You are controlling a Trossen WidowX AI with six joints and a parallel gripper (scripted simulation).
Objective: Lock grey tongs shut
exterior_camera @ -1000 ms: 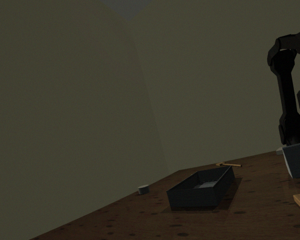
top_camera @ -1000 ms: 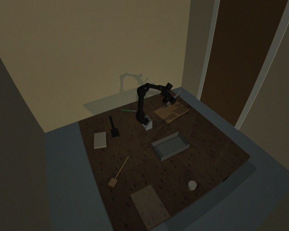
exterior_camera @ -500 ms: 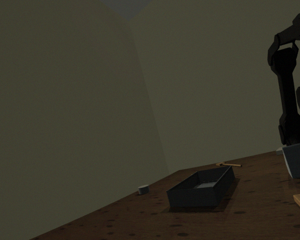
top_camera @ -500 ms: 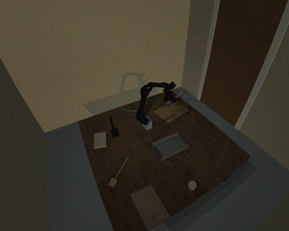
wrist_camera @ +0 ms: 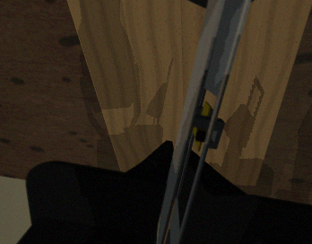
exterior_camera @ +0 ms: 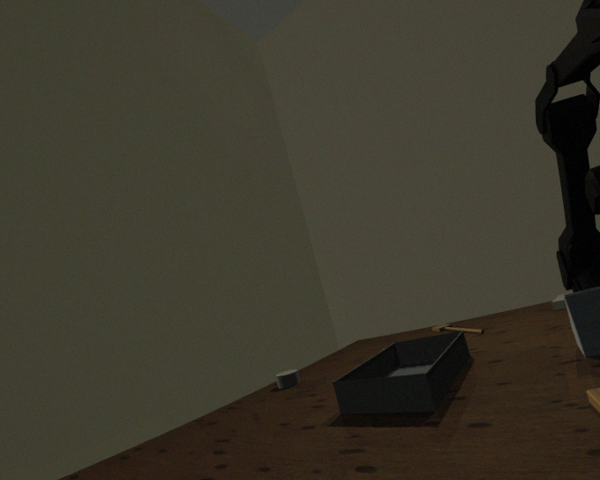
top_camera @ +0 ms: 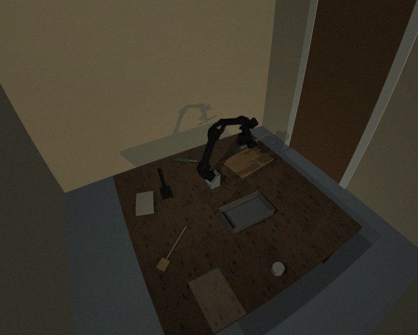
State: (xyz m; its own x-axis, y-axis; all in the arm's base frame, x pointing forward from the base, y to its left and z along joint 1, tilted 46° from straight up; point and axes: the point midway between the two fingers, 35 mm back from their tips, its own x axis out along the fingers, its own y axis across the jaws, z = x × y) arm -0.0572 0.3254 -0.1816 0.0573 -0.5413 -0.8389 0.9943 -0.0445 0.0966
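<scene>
The yellow slider piece is 10 mm behind my gripper tip, 40 mm to the right of it and 30 mm above it. From my gripper tip the other things lie so: green-handled tool 260 mm behind, 410 mm to the right, 130 mm below; wooden board 10 mm behind, 10 mm to the left, 130 mm below; grey roasting tin 410 mm ahead, 310 mm to the right, 110 mm below.
</scene>
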